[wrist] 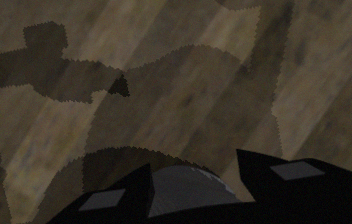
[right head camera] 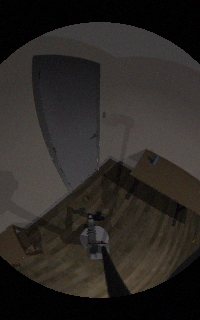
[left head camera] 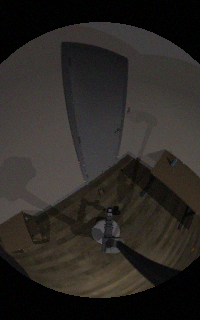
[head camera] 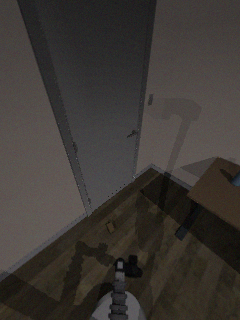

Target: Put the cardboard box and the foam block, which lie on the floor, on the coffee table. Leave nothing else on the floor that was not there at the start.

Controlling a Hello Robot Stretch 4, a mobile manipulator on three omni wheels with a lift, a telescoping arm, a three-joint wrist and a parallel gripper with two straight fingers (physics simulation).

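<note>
A small tan-brown block-like thing lies on the floor in front of the door; I cannot tell whether it is the cardboard box or the foam block. The other one cannot be made out. My gripper points down at the floor with its fingers wide apart and no object held between them. In the head view, the dark gripper is to the right of and nearer than the small block, apart from it. A brown table with dark legs stands at the right.
A blue cylinder stands on the table. A grey door is ahead. A brown shelf-like piece stands at the left. A small yellow thing lies at the far right. My round base shows beyond the fingers.
</note>
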